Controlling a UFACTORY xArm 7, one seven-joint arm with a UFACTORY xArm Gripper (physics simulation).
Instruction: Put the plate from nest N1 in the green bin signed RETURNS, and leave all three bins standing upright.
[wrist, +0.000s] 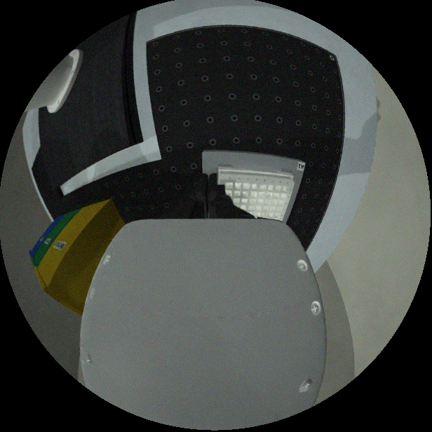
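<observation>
My gripper (209, 185) is shut, its black fingertips together beside the left part of a grey nest (212, 158) labelled A1. A white many-welled plate (257, 195) sits in that nest, its lower left part hidden by the gripper. The green bin (54, 233) shows as a narrow strip at the left, between the blue bin (43, 235) and the yellow bin (72, 242). The three bins stand side by side; their sign lettering is too small to read surely. The label N1 does not show in this view.
A black board (245, 107) with rows of holes lies under the nest. A pale raised strip (107, 167) runs at the left. A white round flanged body (65, 82) stands at the upper left on a dark surface (97, 85). The grey gripper housing (205, 310) hides the lower middle.
</observation>
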